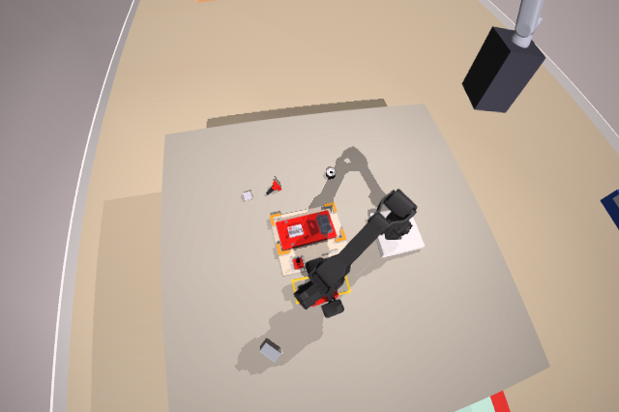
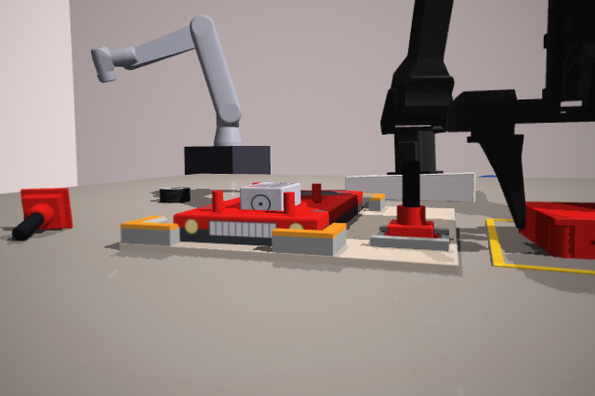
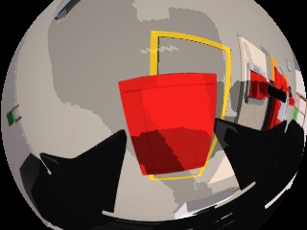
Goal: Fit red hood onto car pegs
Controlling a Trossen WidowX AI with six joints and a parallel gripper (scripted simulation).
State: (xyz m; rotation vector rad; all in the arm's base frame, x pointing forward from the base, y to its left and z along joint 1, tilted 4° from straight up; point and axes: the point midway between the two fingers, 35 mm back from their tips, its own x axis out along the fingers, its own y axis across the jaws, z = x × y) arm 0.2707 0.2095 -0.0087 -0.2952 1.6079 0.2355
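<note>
Now: the red hood 10 mm above my gripper tip. The rest, counted from my gripper tip: grey engine block: 210 mm to the right, 90 mm ahead, 10 mm above; black wheel: 480 mm to the right, 60 mm behind; jig: 210 mm to the right, 40 mm ahead.
</note>
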